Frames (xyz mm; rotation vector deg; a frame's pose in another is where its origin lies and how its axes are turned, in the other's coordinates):
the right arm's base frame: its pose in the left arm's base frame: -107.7 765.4 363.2 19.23 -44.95 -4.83
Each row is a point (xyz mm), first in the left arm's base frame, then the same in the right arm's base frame.
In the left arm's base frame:
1: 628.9 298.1 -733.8
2: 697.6 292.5 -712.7
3: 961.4 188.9 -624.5
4: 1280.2 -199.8 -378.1
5: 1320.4 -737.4 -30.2
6: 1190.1 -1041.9 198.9
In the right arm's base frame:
1: -130.8 -836.2 -1117.1
2: -66.8 -838.0 -1150.2
3: 200.2 -920.0 -1250.8
4: 669.9 -1221.9 -1210.6
5: 1040.9 -1617.5 -867.7
6: 1164.5 -1823.5 -544.5

